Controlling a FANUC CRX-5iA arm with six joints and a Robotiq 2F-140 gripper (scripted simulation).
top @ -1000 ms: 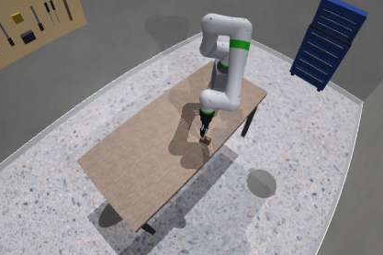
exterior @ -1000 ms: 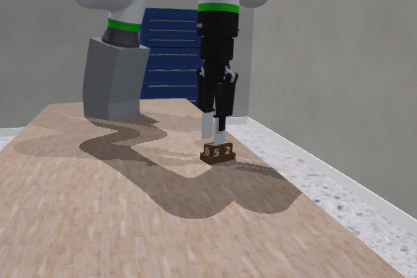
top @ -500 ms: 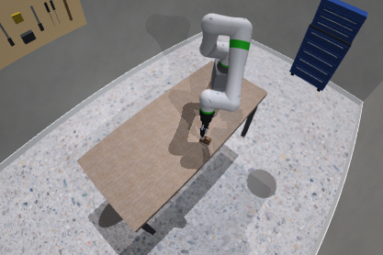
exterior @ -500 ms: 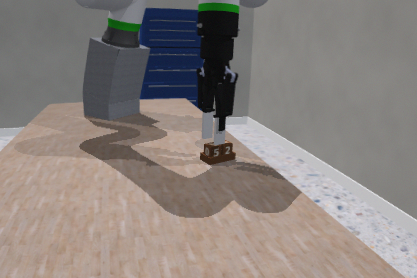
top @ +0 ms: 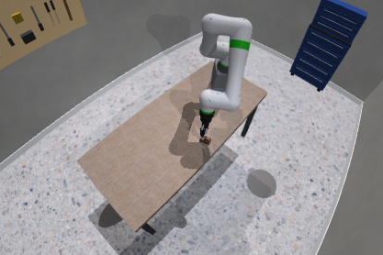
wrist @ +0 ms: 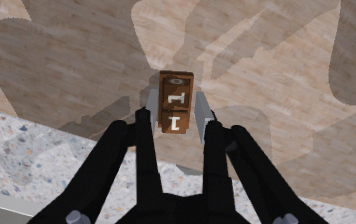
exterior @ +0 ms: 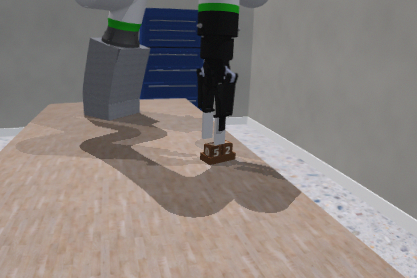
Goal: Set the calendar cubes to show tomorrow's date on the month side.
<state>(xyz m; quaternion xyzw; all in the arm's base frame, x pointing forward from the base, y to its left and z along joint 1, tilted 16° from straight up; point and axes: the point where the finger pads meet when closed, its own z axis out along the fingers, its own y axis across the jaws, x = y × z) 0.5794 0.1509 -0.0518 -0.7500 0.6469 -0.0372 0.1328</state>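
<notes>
The brown calendar tray is 70 mm below my hand and 20 mm to the left of it.
</notes>
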